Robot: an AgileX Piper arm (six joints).
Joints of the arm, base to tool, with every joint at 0 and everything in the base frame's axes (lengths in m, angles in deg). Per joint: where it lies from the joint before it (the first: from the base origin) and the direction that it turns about. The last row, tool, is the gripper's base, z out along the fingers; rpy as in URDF.
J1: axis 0 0 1 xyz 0 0 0.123
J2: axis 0 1 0 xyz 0 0 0
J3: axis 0 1 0 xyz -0.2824 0 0.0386
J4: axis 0.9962 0 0.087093 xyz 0.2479 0 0.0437
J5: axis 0 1 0 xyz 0 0 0
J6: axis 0.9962 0 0.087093 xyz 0.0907 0 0.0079
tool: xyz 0 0 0 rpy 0 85.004 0
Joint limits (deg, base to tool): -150..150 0..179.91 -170..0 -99.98..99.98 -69.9..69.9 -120..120
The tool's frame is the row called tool.
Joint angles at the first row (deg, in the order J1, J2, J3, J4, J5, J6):
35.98, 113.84, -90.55, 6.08, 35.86, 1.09
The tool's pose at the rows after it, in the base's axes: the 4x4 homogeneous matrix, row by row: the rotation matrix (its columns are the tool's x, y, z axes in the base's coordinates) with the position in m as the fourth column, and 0 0 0 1 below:
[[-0.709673 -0.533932 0.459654 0.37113], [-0.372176 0.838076 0.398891 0.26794], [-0.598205 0.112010 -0.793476 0.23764], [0 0 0 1]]
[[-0.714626 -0.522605 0.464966 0.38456], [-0.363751 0.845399 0.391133 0.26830], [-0.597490 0.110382 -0.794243 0.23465], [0 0 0 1]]
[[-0.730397 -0.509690 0.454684 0.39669], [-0.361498 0.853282 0.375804 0.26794], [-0.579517 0.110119 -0.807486 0.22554], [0 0 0 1]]
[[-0.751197 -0.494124 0.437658 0.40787], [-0.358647 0.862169 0.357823 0.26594], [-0.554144 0.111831 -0.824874 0.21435], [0 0 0 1]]
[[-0.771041 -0.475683 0.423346 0.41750], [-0.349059 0.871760 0.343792 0.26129], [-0.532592 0.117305 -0.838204 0.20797], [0 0 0 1]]
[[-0.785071 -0.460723 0.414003 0.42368], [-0.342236 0.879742 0.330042 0.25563], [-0.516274 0.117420 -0.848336 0.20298], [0 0 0 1]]
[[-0.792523 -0.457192 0.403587 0.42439], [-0.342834 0.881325 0.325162 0.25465], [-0.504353 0.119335 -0.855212 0.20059], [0 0 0 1]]
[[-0.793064 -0.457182 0.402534 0.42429], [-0.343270 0.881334 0.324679 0.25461], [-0.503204 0.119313 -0.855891 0.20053], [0 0 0 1]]
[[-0.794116 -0.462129 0.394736 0.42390], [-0.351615 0.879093 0.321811 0.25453], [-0.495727 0.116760 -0.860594 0.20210], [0 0 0 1]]
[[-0.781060 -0.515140 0.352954 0.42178], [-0.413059 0.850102 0.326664 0.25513], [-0.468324 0.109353 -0.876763 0.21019], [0 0 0 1]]
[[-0.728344 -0.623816 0.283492 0.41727], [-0.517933 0.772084 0.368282 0.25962], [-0.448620 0.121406 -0.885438 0.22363], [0 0 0 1]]
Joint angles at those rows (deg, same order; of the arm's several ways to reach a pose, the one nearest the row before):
35.12, 115.45, -93.65, 6.04, 36.00, 1.08
34.21, 117.99, -97.17, 5.91, 37.05, 1.09
33.34, 120.84, -100.18, 5.91, 38.49, 1.09
32.38, 123.63, -102.81, 6.04, 40.10, 1.09
31.25, 125.61, -105.12, 6.39, 41.88, 1.09
30.30, 126.68, -106.11, 6.41, 42.90, 1.09
30.14, 127.04, -106.35, 6.55, 43.57, 1.09
30.14, 127.04, -106.35, 6.55, 43.65, 1.09
30.14, 127.04, -106.81, 6.55, 44.65, 0.78
30.05, 127.04, -109.01, 8.06, 49.11, -3.37
30.01, 127.12, -112.43, 12.48, 55.06, -12.13

